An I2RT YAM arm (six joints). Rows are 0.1 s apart.
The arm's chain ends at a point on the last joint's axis. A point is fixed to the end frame.
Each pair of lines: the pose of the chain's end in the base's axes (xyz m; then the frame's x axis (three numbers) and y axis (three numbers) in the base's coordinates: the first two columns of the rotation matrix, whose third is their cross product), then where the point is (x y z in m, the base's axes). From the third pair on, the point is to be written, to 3 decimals.
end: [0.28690 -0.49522 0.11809 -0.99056 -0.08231 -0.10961 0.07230 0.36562 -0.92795]
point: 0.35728 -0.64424 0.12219
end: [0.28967 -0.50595 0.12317 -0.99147 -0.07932 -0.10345 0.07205 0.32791 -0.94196]
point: 0.35898 -0.65521 0.13299
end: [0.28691 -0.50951 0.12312 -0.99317 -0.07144 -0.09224 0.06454 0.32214 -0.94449]
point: 0.355 -0.659 0.133
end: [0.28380 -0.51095 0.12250 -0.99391 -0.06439 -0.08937 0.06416 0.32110 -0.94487]
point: 0.351 -0.661 0.132
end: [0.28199 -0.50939 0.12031 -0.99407 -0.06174 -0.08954 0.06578 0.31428 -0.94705]
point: 0.349 -0.660 0.131
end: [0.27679 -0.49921 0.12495 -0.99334 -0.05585 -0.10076 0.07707 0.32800 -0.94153]
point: 0.343 -0.650 0.134
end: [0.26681 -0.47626 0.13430 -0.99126 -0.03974 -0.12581 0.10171 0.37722 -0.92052]
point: 0.331 -0.628 0.137
